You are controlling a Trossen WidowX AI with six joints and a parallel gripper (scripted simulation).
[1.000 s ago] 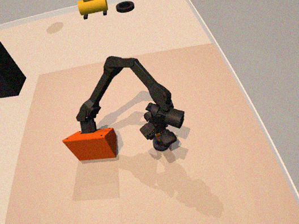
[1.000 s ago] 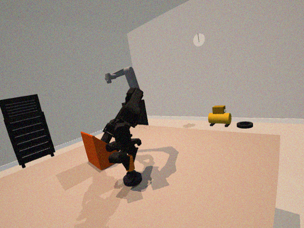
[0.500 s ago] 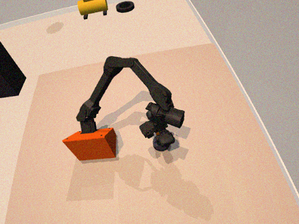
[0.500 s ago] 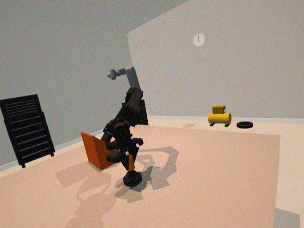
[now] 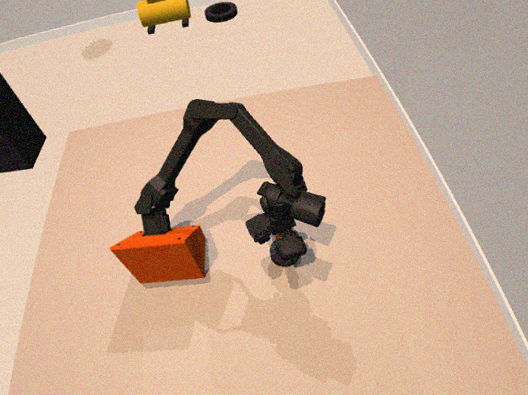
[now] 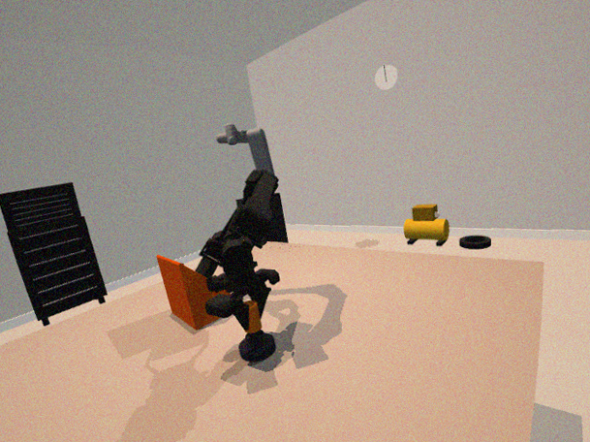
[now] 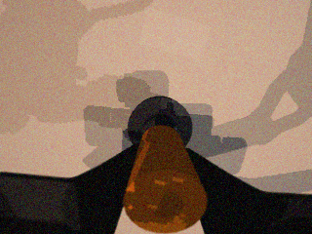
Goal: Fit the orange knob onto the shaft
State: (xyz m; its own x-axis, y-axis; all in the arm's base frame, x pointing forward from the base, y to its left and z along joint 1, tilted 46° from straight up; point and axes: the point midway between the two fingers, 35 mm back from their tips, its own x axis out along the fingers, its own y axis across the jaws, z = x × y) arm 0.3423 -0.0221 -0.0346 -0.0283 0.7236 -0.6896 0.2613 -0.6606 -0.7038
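Now: gripper tip 40 mm above the dark round pedestal. The rest, counted from my gripper tip: orange knob: 20 mm above.
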